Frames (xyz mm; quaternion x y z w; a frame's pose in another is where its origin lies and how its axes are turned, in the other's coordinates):
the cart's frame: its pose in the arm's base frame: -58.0 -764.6 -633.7 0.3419 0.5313 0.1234 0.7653
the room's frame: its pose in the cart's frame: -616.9 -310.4 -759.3 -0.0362 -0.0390 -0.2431 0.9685
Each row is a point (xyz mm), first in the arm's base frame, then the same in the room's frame.
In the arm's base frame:
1: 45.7 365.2 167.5
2: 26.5 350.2 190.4
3: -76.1 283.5 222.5
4: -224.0 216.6 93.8
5: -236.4 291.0 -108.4
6: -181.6 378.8 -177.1
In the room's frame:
1: -121.0 1782.4 677.2
2: -150.7 1767.8 672.5
3: -224.2 1682.2 615.2
4: -164.7 1547.5 469.5
5: 26.3 1568.5 371.1
6: 118.8 1651.3 367.6

